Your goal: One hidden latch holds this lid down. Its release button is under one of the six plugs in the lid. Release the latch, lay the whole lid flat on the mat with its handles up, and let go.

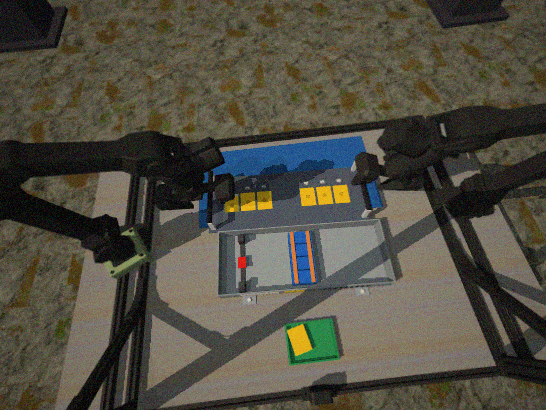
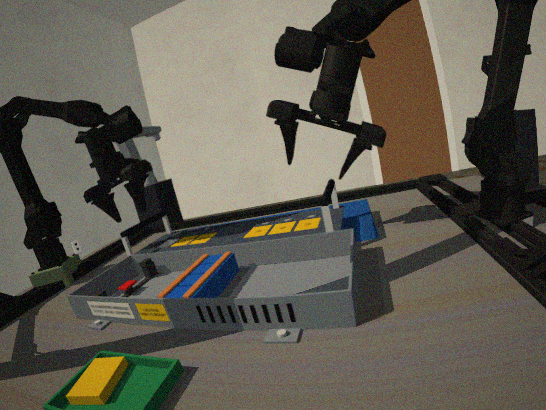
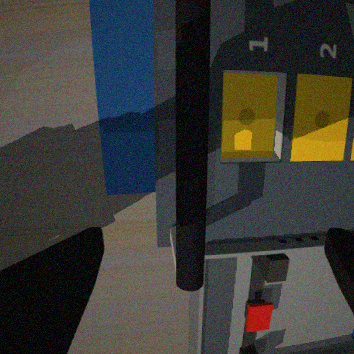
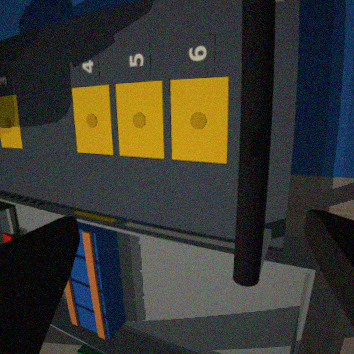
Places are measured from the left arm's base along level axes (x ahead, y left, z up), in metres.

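Where they show: left gripper, between the fingertips: [image 1: 208, 204] [image 2: 131, 217] [image 3: 215, 239]; right gripper, between the fingertips: [image 1: 365, 186] [image 2: 314, 171] [image 4: 193, 225]; left arm's base, origin of its link: [image 1: 121, 251] [image 2: 54, 264]; right arm's base, origin of its link: [image 1: 460, 210] [image 2: 503, 215].
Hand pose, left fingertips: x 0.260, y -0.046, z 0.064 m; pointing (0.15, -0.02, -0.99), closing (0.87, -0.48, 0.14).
Each offset is from my left fingertips to the top centre of the thing. "spot": to the spot under its first point. Level surfaces: height alone.
The dark grey lid [image 1: 300, 217] [image 2: 230, 235] [image 3: 300, 205] [image 4: 150, 190] appears flat on the blue mat @(dz -0.115 m) [image 1: 300, 150] [image 2: 367, 217] [image 3: 127, 165] [image 4: 320, 145], handles up; its front edge reaches past the mat's. Yellow plugs fill the numbered spots; plug 1 @(dx +0.059, dy +0.013, dz -0.098 m) [image 3: 247, 100] looks sunk in its opening. My left gripper [image 1: 200, 192] [image 2: 131, 214] [image 3: 215, 239] is open and empty above the left handle @(spot: dx +0.018, dy +0.028, dz -0.032 m) [image 2: 145, 225] [image 3: 192, 125]. My right gripper [image 1: 382, 172] [image 2: 315, 171] [image 4: 193, 225] is open and empty above the right handle @(spot: dx +0.369, dy -0.208, dz -0.022 m) [image 1: 366, 195] [image 4: 256, 140].
The open grey box @(spot: dx +0.335, dy -0.343, dz -0.099 m) [image 1: 382, 250] [image 2: 325, 310] stands directly in front of the lid, holding a blue block with orange strips [image 1: 302, 257] [image 2: 205, 277] and a red piece @(spot: dx -0.005, dy -0.156, dz -0.095 m) [image 1: 242, 262] [image 2: 127, 286]. A green tray @(dx +0.037, dy -0.415, dz -0.100 m) [image 1: 327, 340] [image 2: 150, 382] with a yellow block @(dx +0.015, dy -0.396, dz -0.100 m) [image 1: 300, 340] [image 2: 97, 380] lies nearer the front.
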